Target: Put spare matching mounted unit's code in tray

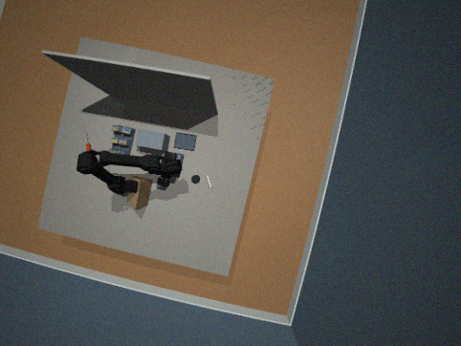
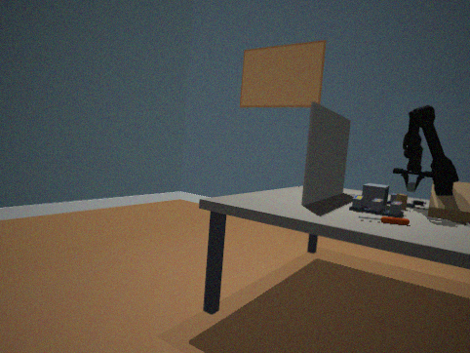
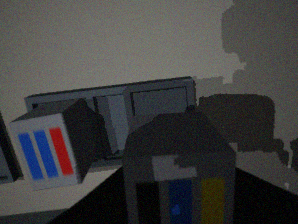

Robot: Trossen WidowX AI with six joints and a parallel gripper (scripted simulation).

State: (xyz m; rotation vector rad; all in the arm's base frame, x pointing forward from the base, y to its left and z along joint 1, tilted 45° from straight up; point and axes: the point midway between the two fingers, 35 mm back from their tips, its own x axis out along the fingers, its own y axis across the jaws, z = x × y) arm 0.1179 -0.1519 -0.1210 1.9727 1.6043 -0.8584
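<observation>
Now: the tray 18 cm ahead of my gripper tip, 4 cm to the right of it and 8 cm below it. The rest, counted from my gripper tip: grey spare: 2 cm above; then brown block: 4 cm ahead, 14 cm to the left, 5 cm below; then black disc: 5 cm behind, 13 cm to the right, 8 cm below.
</observation>
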